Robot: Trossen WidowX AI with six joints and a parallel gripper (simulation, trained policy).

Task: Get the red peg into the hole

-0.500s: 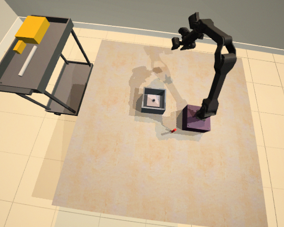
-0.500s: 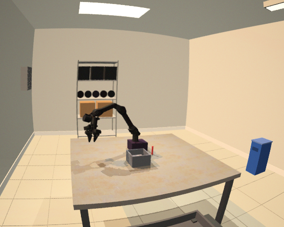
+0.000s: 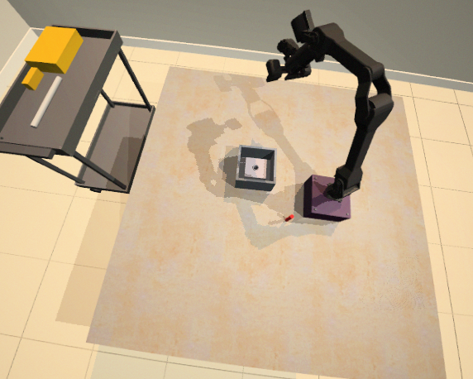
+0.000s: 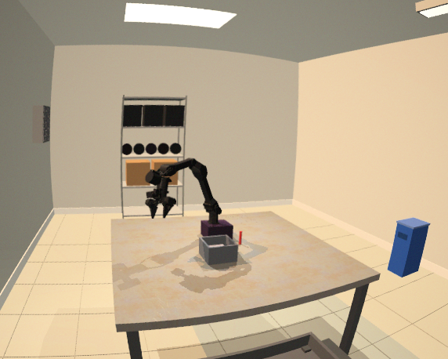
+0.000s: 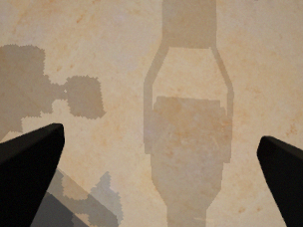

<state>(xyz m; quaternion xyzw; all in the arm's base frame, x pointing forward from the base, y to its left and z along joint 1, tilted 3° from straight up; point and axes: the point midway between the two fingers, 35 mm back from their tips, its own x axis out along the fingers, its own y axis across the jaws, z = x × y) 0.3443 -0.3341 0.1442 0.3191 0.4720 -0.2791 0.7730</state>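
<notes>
Now: gripper tip 210 mm past the red peg, 480 mm to the right of it and 190 mm above it. Round my gripper tip: grey box (20 mm behind, 310 mm to the left, 200 mm below).
</notes>
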